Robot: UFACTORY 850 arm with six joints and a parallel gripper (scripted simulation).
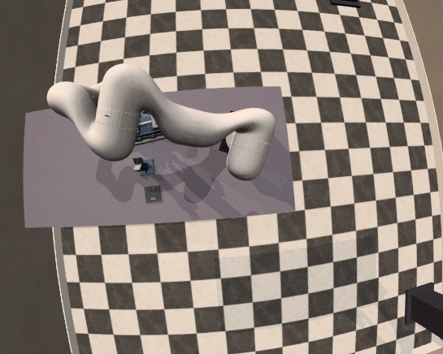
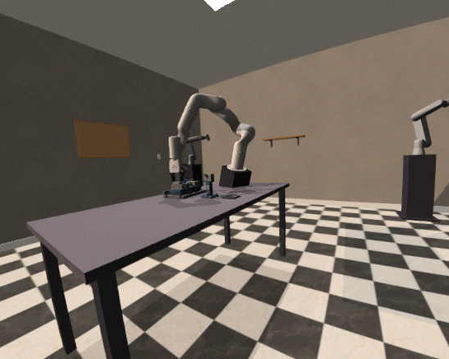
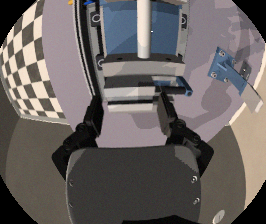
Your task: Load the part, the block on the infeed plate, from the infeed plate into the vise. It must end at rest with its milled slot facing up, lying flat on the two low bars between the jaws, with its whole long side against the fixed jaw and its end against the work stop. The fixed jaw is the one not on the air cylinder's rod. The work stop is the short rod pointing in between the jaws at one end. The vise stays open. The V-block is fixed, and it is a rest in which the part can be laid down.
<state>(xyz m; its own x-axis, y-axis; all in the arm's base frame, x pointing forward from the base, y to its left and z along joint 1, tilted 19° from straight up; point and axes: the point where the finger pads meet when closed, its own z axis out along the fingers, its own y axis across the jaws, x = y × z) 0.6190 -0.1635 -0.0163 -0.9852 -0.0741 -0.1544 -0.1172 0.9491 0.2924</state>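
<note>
My hand is 30 mm above the part. The rest, counted from my hand: vise 90 mm below, 70 mm behind, 10 mm to the left; air cylinder rod 90 mm behind, 50 mm below, 10 mm to the left.
</note>
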